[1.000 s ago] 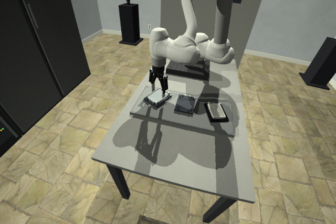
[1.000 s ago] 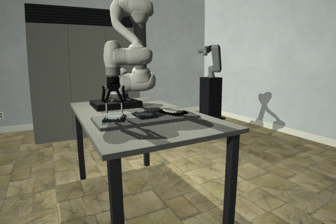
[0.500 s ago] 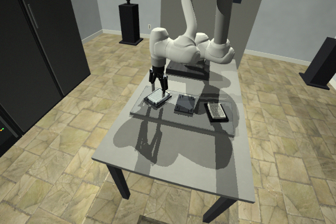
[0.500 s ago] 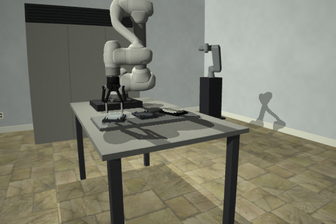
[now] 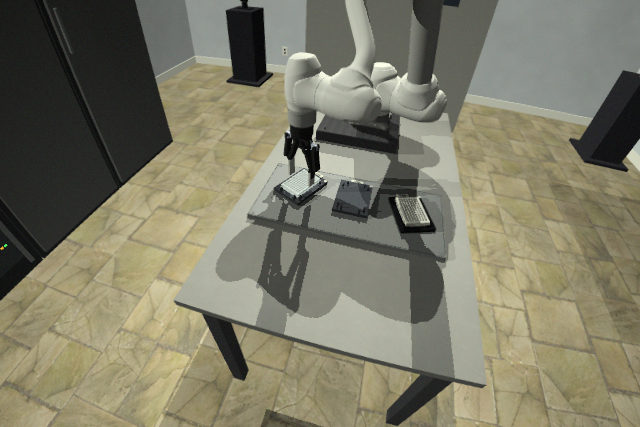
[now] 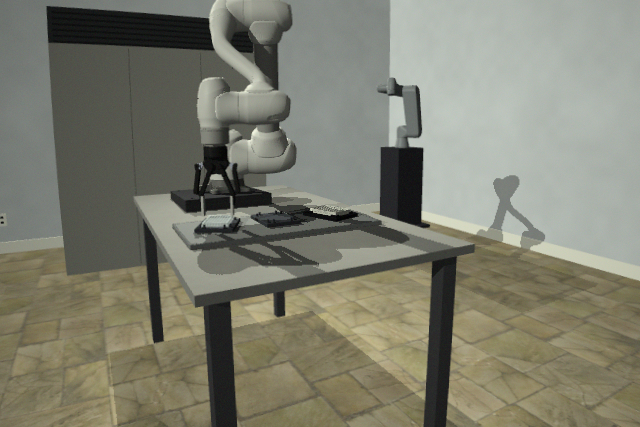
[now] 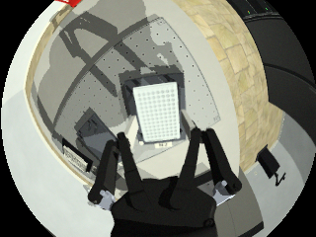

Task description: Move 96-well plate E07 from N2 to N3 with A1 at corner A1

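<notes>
The plate nest N2 is 6 cm below my hand. From my hand the other things lie so: landing nest N3 (20 cm to the left, 6 cm below).
</notes>
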